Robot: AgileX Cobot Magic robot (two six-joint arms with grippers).
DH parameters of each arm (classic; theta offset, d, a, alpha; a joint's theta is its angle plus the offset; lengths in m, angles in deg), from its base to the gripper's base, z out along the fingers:
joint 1: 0 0.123 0 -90
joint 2: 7.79 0 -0.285 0
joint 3: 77.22 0 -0.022 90
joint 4: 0 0.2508 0 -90
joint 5: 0 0 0.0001 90
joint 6: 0 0.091 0 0
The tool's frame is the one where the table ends.
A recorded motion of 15 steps. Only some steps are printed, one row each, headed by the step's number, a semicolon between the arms.
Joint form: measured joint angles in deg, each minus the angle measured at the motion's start. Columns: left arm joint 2, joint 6, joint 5, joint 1, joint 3, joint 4; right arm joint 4, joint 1, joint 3, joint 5, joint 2, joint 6.
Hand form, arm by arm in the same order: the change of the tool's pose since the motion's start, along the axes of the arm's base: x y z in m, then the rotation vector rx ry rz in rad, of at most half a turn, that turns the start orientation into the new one. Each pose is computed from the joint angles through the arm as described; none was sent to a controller.
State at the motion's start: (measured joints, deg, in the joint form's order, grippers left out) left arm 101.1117 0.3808 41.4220 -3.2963 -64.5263 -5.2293; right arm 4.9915 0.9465 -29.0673 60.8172 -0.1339 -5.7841
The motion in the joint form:
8: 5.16 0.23 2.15 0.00 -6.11 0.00; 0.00 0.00 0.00 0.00 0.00 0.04
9: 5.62 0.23 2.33 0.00 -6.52 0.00; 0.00 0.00 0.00 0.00 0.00 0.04
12: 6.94 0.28 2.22 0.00 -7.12 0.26; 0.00 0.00 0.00 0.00 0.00 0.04
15: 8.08 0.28 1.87 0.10 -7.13 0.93; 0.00 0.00 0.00 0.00 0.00 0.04
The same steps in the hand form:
8: 0.0238 -0.0016 -0.0062 0.0006 0.0205 -0.0068; 0.0000 0.0000 0.0000 0.0006 0.0001 -0.0003
9: 0.0255 -0.0017 -0.0074 0.0006 0.0245 -0.0070; 0.0000 0.0000 0.0000 0.0006 0.0001 -0.0003
12: 0.0291 -0.0016 -0.0133 0.0054 0.0349 -0.0100; 0.0000 0.0000 0.0000 0.0006 0.0001 -0.0003
15: 0.0308 -0.0003 -0.0206 0.0164 0.0480 -0.0139; 0.0000 0.0000 0.0000 0.0006 0.0001 -0.0003

